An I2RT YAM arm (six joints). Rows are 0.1 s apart.
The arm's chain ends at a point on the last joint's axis. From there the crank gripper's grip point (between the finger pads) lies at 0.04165 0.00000 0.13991 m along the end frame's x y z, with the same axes.
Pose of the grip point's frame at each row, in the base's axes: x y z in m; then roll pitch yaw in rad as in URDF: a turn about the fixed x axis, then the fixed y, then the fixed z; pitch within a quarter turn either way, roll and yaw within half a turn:
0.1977 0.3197 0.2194 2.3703 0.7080 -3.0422
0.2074 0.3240 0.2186 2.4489 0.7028 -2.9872
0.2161 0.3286 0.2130 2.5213 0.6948 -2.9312
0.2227 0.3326 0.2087 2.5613 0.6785 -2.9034
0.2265 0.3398 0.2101 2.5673 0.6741 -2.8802
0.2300 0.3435 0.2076 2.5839 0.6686 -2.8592
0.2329 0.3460 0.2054 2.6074 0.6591 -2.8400
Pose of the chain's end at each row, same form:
0.1739 0.2193 0.3227 2.3703 0.7080 -3.0422
0.1838 0.2299 0.3277 2.4489 0.7028 -2.9872
0.1931 0.2405 0.3271 2.5213 0.6948 -2.9312
0.2009 0.2484 0.3259 2.5613 0.6785 -2.9034
0.2067 0.2558 0.3279 2.5673 0.6741 -2.8802
0.2113 0.2610 0.3266 2.5839 0.6686 -2.8592
0.2151 0.2659 0.3261 2.6074 0.6591 -2.8400

